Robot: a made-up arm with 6 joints. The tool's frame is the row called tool.
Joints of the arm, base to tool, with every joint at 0 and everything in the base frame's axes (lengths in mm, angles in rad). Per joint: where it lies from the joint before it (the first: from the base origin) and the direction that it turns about. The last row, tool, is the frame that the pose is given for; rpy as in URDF.
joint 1: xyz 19 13.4 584.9 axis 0 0 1
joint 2: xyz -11 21.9 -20.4 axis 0 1 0
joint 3: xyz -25 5.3 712.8 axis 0 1 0
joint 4: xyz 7.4 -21.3 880.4 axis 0 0 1
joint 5: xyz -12.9 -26.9 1.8 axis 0 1 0
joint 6: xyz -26.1 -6.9 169.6 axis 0 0 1
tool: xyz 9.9 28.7 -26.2 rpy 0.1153 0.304 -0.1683
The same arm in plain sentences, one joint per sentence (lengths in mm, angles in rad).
The arm has six revolute joints in a row. What follows holds with every joint at zero, and every direction is one of the base frame's. Joint 1 is mounted 19 mm along +x and 13.4 mm along +y and 584.9 mm along +z from the base frame's origin and rotates about +z. Joint 2 is mounted 11 mm along -x and 21.9 mm along +y and 20.4 mm along -z from joint 1 and rotates about +y. Joint 3 is mounted 25 mm along -x and 5.3 mm along +y and 712.8 mm along +z from joint 2 and rotates about +y. Joint 4 is mounted 7.4 mm along +x and 21.3 mm along -y and 880.4 mm along +z from joint 3 and rotates about +z. Joint 5 is mounted 12.9 mm along -x and 26.9 mm along -y and 1.8 mm along +z from joint 4 and rotates about +y. Joint 6 is mounted 26.1 mm along -x and 6.9 mm along -y and 169.6 mm along +z from joint 5 and rotates about +z. The tool frame, which is the frame that the pose is given for, is mounted 9.9 mm along +x and 28.7 mm along +y and 26.2 mm along -z from joint 6; its axes are the base frame's turned by roll 0.1153, pitch 0.304 and yaw -0.1683 rad (as in URDF: about the fixed x, then y, then z).
